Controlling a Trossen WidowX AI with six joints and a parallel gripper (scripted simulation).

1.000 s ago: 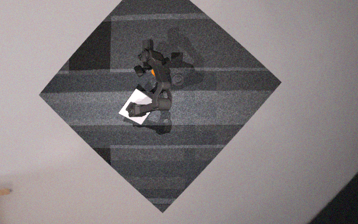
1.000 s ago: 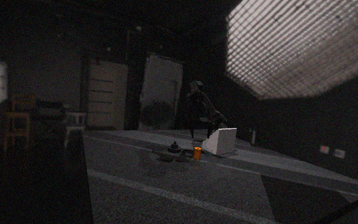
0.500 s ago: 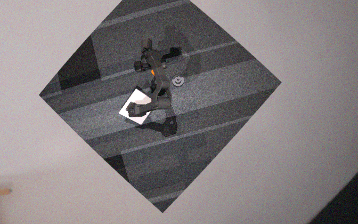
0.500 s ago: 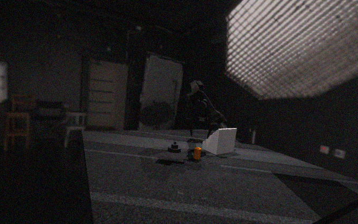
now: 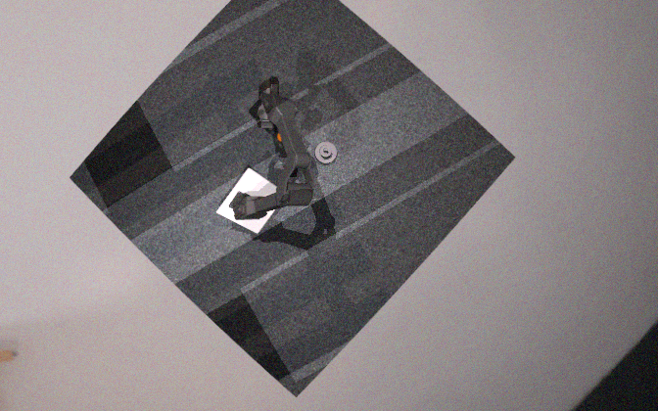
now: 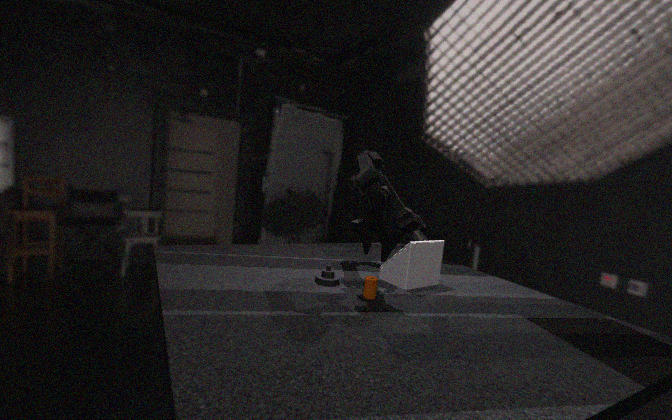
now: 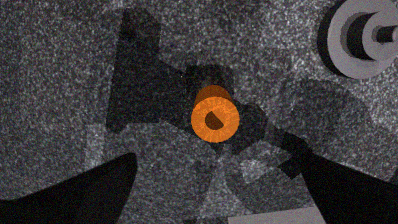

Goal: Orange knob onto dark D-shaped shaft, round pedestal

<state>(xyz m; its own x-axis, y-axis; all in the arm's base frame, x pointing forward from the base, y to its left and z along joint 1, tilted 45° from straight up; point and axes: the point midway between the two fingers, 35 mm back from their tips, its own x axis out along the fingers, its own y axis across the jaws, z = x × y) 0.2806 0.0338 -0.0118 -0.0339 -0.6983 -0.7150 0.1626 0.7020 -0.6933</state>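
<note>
Now: the orange knob 10 cm below my gripper tip. Round my gripper tip: dark pedestal base (16 cm to the right, 9 cm below, 5 cm ahead).
</note>
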